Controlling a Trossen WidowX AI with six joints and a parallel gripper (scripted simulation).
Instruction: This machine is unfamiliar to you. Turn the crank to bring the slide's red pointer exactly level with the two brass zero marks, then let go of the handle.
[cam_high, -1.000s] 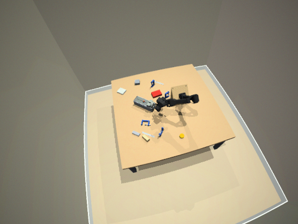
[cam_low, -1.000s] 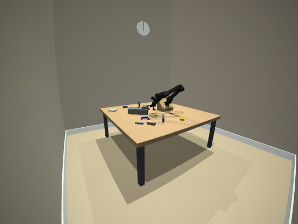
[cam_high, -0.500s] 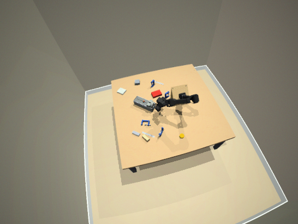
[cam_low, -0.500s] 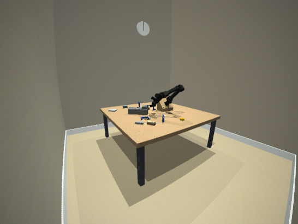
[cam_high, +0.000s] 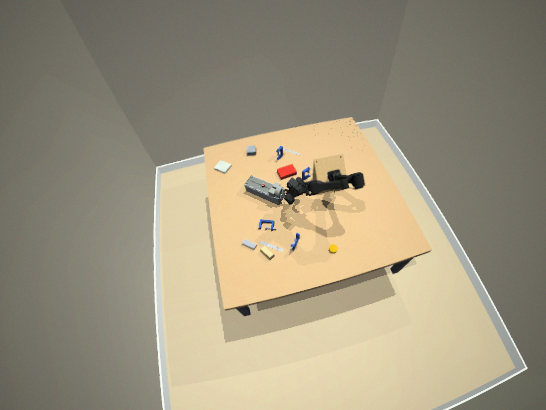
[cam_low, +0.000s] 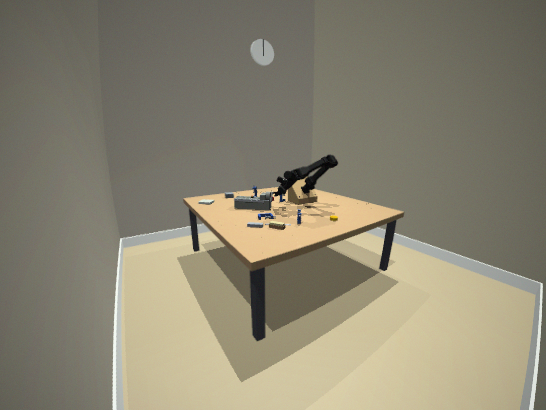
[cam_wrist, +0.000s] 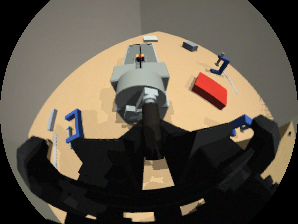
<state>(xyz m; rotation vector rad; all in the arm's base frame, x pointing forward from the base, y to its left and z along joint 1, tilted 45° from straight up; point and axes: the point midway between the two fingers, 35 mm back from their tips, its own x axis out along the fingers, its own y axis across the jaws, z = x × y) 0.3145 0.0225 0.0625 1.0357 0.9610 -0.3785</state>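
Now: the dark crank handle 2 cm above my gripper tip, 1 cm to the left of it and 1 cm behind it. The rest, counted from my gripper tip: red pointer: 12 cm ahead, 10 cm to the right, 1 cm below; tan block: 33 cm to the left, 21 cm ahead, 8 cm below; yellow disc: 41 cm to the left, 18 cm behind, 8 cm below.
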